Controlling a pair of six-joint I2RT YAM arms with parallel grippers.
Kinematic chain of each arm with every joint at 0, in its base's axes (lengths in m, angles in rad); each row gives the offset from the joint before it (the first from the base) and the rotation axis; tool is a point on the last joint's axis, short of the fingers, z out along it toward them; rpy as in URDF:
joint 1: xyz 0 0 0.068 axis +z
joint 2: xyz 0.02 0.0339 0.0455 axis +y
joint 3: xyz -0.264 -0.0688 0 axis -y
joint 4: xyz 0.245 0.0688 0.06 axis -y
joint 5: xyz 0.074 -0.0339 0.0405 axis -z
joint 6: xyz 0.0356 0 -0.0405 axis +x
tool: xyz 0 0 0 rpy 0 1.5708 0
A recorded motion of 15 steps. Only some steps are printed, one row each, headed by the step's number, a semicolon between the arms.
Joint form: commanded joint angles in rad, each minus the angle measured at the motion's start. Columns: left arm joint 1, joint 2, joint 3, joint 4, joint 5, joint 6; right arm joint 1, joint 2, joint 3, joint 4, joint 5, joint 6.
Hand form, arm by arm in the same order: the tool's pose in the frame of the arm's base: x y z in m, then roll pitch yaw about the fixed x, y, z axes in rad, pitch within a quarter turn. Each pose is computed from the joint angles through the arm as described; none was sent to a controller.
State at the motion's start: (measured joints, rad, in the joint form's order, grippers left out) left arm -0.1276 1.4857 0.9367 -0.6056 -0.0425 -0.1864; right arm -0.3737 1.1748 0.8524 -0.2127 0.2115 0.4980
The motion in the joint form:
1: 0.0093 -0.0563 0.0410 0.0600 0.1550 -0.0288; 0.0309 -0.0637 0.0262 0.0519 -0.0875 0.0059
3: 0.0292 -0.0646 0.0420 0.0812 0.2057 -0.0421; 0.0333 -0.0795 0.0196 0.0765 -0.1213 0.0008
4: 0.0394 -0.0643 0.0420 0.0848 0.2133 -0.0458; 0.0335 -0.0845 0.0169 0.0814 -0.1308 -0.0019
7: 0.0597 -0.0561 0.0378 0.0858 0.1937 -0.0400; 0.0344 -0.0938 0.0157 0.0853 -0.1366 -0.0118
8: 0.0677 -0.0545 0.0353 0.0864 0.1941 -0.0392; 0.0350 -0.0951 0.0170 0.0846 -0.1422 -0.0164
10: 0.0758 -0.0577 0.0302 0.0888 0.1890 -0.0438; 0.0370 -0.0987 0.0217 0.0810 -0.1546 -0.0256
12: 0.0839 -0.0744 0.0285 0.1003 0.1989 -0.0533; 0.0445 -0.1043 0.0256 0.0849 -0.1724 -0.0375
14: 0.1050 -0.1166 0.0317 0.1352 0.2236 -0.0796; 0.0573 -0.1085 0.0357 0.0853 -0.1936 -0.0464
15: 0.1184 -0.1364 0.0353 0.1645 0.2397 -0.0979; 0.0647 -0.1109 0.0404 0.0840 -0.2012 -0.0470
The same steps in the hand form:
1: 0.2863 -0.0380 0.2300 -2.8974 0.5351 -3.0106; 0.2397 -0.0902 0.3101 2.3254 0.9822 1.7576
3: 0.2877 -0.0342 0.2341 -2.8330 0.5502 -2.9747; 0.2382 -0.0878 0.3140 2.2661 0.9921 1.7438
4: 0.2884 -0.0316 0.2342 -2.8227 0.5506 -2.9604; 0.2375 -0.0871 0.3147 2.2543 0.9948 1.7439
7: 0.2895 -0.0251 0.2307 -2.8479 0.5456 -2.9469; 0.2360 -0.0861 0.3168 2.2428 1.0067 1.7439
8: 0.2896 -0.0228 0.2295 -2.8490 0.5424 -2.9404; 0.2359 -0.0857 0.3175 2.2425 1.0096 1.7511
10: 0.2889 -0.0202 0.2290 -2.8510 0.5426 -2.9266; 0.2355 -0.0846 0.3196 2.2401 1.0157 1.7658
12: 0.2878 -0.0181 0.2337 -2.8278 0.5631 -2.9043; 0.2355 -0.0819 0.3227 2.2244 1.0270 1.7806
14: 0.2861 -0.0129 0.2484 -2.7597 0.6250 -2.8397; 0.2361 -0.0780 0.3273 2.2022 1.0361 1.7973
15: 0.2862 -0.0096 0.2571 -2.7108 0.6634 -2.7942; 0.2363 -0.0758 0.3293 2.1908 1.0376 1.8022

